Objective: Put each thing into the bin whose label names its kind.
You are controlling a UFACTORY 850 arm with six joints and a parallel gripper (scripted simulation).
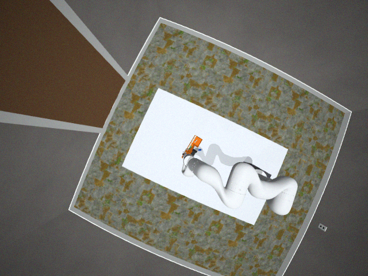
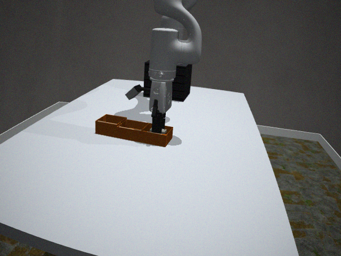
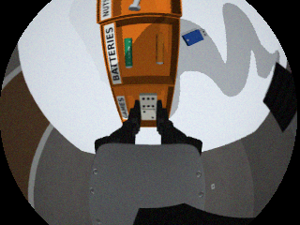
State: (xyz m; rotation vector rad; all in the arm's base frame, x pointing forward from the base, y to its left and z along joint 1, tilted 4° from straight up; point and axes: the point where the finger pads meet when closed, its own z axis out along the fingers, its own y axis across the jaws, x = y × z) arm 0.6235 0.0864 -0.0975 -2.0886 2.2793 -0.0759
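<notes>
Right now the three joined orange bins is 90 mm to the right of my hand and 30 mm below it. Round my hand: pale dotted tile (20 mm below); orange stick (80 mm to the right, 40 mm below, 20 mm behind); green cylinder (80 mm to the right, 40 mm below, 20 mm ahead).
</notes>
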